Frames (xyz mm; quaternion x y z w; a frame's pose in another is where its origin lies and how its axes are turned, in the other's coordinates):
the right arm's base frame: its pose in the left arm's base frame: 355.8 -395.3 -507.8 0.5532 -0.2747 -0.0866 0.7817
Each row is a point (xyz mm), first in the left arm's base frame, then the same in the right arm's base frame.
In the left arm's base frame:
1: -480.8 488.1 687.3
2: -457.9 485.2 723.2
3: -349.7 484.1 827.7
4: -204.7 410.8 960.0
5: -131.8 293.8 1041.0
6: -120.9 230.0 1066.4
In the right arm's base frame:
1: -687.1 1560.9 0.8
2: -654.8 1588.7 -0.4
3: -529.2 1665.4 -31.5
4: -331.9 1734.3 -16.4
5: -192.7 1752.3 60.1
6: -147.1 1749.9 112.5

